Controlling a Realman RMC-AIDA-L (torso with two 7-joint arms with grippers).
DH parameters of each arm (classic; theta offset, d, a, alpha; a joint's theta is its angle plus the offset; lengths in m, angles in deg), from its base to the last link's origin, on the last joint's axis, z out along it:
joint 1: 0 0.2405 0 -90
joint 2: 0 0 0 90
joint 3: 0 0.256 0 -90
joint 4: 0 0 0 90
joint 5: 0 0.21 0 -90
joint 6: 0 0 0 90
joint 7: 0 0.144 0 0
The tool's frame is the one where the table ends.
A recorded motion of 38 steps. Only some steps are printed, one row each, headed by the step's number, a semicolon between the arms.
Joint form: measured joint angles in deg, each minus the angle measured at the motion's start. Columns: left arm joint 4, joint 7, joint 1, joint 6, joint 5, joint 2, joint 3; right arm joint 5, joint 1, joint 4, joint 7, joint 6, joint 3, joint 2.
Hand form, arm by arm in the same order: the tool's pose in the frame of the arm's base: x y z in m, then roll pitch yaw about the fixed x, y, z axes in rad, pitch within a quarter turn. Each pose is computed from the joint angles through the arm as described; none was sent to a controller.
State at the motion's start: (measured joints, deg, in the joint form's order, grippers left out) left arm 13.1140 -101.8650 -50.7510 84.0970 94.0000 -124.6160 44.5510; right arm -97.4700 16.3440 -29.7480 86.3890 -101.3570 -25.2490 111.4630
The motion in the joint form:
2: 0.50 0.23 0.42 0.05 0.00 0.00 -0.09; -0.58 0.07 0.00 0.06 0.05 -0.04 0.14
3: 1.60 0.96 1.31 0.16 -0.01 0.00 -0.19; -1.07 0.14 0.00 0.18 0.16 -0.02 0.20
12: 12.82 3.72 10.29 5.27 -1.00 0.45 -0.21; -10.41 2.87 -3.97 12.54 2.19 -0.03 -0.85
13: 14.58 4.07 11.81 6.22 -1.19 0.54 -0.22; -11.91 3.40 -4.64 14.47 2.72 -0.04 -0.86
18: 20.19 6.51 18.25 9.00 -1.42 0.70 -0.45; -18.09 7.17 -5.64 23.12 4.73 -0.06 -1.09
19: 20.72 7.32 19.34 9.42 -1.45 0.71 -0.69; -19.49 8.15 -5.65 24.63 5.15 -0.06 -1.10
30: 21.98 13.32 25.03 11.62 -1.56 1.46 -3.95; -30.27 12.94 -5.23 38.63 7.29 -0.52 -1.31
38: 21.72 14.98 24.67 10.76 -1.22 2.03 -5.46; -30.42 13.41 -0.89 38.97 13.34 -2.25 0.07
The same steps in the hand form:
2: -0.1235 0.3561 -0.0873 2.5205 -0.6173 1.1450; 0.3355 0.2631 0.0904 -3.0551 1.0098 -0.7957
3: -0.1273 0.3568 -0.0840 2.5368 -0.6385 1.1313; 0.3357 0.2632 0.0890 -3.0622 1.0024 -0.8042
12: -0.1607 0.3510 -0.0444 2.6372 -0.7824 1.0202; 0.3365 0.2774 0.0901 3.0758 0.8260 -1.0268
13: -0.1663 0.3484 -0.0379 2.6562 -0.8014 1.0001; 0.3364 0.2804 0.0897 3.0672 0.7991 -1.0537
18: -0.1937 0.3329 -0.0186 2.7583 -0.8605 0.9201; 0.3294 0.2993 0.0846 3.0135 0.6891 -1.1728
19: -0.1990 0.3294 -0.0162 2.7781 -0.8719 0.9069; 0.3271 0.3038 0.0827 3.0082 0.6653 -1.1890
30: -0.2333 0.3107 0.0013 2.9357 -0.9507 0.8088; 0.3225 0.3193 0.0681 2.9775 0.4695 -1.3854
38: -0.2375 0.3154 0.0071 3.0145 -0.9663 0.7502; 0.3276 0.3211 0.0410 2.9776 0.4562 -1.4513

